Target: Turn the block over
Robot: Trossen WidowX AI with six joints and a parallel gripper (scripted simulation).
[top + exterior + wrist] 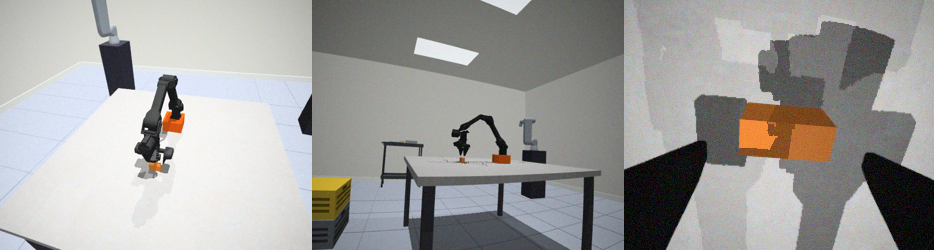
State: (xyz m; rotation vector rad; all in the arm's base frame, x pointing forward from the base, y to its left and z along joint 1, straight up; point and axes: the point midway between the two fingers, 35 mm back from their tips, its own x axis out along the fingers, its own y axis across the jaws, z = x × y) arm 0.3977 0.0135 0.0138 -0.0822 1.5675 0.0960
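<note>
The orange block is 40 mm below my gripper tip and 10 mm behind it.
</note>
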